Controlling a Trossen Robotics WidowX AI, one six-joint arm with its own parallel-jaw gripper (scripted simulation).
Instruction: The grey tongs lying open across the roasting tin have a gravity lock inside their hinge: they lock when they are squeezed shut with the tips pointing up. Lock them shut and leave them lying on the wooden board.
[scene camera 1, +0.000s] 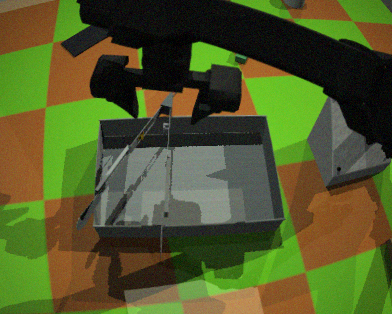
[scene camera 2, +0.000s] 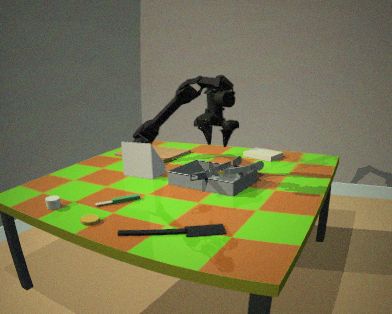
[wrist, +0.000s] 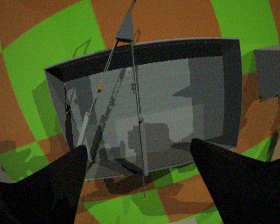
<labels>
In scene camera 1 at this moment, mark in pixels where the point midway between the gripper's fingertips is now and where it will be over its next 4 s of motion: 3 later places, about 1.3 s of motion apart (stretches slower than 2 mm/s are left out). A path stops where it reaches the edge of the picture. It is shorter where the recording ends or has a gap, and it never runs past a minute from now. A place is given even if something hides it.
My gripper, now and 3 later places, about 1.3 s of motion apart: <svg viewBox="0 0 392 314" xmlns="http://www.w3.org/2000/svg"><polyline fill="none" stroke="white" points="164,119 148,136 152,158 151,158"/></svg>
</labels>
